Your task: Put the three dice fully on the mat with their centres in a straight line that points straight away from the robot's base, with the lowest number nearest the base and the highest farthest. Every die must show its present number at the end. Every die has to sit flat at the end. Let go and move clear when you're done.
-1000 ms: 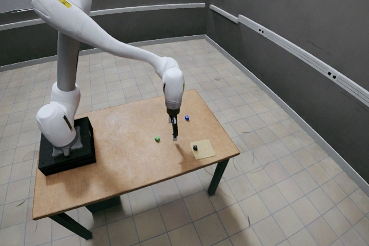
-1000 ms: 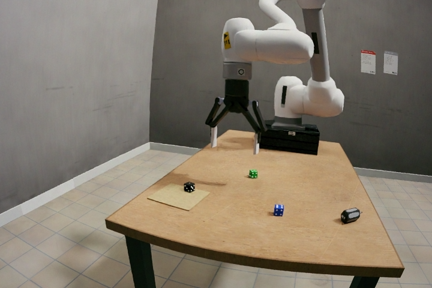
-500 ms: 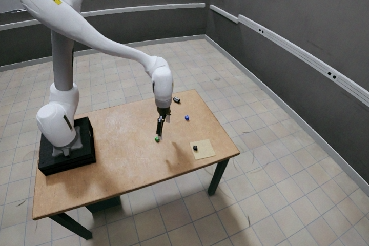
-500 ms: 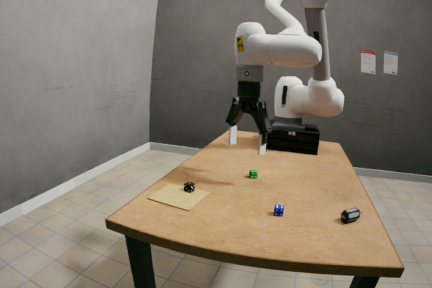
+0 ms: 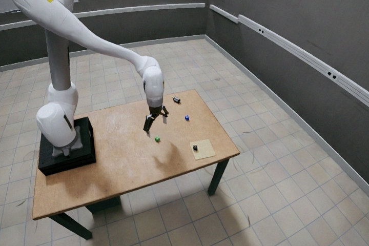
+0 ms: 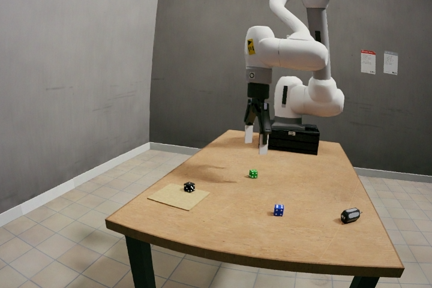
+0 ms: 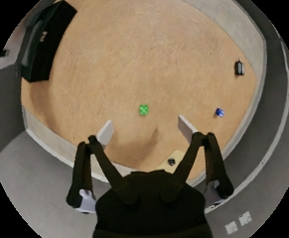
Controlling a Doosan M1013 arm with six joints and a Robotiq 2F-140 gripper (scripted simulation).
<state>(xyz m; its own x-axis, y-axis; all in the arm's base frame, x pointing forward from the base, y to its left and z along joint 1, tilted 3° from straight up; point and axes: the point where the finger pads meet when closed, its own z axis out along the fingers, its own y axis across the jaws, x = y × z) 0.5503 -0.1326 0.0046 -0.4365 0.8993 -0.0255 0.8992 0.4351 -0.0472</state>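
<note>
The green die lies 100 mm below my hand. Round my hand: tan mat: 240 mm ahead, 190 mm to the right, 120 mm below; blue die: 270 mm ahead, 100 mm to the left, 100 mm below; black die: 200 mm ahead, 170 mm to the right, 100 mm below.
</note>
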